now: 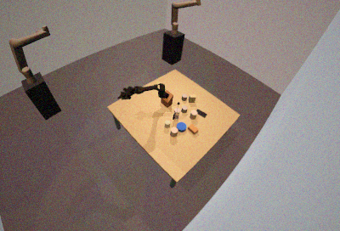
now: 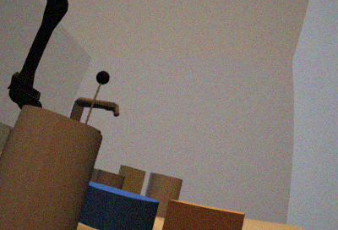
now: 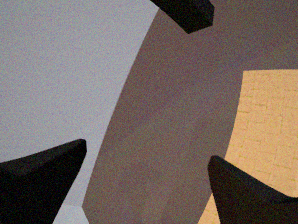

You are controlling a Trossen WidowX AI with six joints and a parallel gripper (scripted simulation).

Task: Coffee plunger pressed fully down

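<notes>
Now: the coffee press 47 cm ahead of my gripper tip, 46 cm to the left of it and 18 cm below it. The rest, counted from my gripper tip: dark block (77 cm to the left, 66 cm ahead, 31 cm below); blue disc (62 cm ahead, 40 cm to the left, 29 cm below); orange block (74 cm ahead, 47 cm to the left, 29 cm below).
</notes>
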